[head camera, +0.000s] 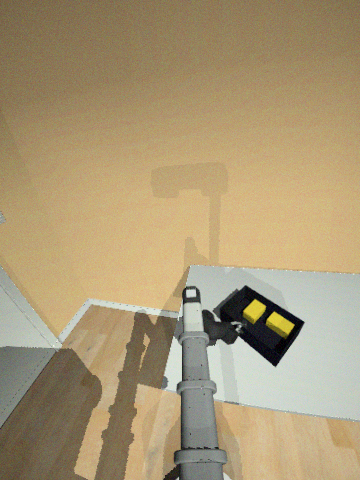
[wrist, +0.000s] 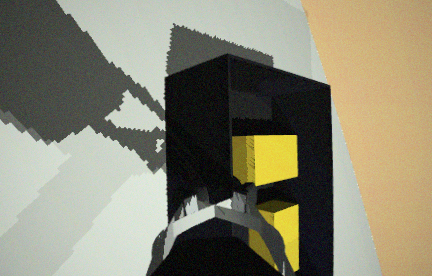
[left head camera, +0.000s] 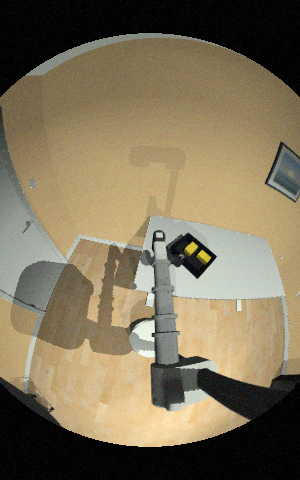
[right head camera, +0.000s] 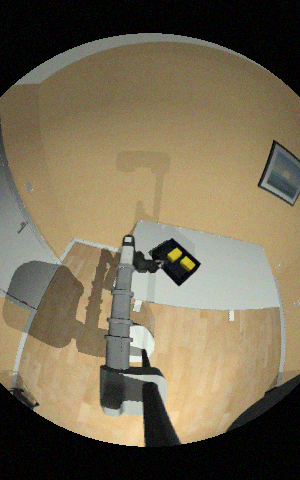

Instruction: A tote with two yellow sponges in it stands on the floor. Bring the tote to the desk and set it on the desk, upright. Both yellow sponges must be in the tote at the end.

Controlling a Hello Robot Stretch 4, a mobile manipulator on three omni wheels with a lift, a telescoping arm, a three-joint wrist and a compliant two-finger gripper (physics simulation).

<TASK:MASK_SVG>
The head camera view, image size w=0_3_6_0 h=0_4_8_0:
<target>black tote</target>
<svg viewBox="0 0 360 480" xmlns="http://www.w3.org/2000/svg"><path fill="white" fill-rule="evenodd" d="M245 285L220 308L220 320L222 322L247 320L248 327L240 328L244 334L240 334L239 337L276 367L299 335L305 322ZM273 312L294 324L293 330L286 339L266 326L266 321ZM256 299L265 305L266 309L260 318L252 324L243 317L243 311Z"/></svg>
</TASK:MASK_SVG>
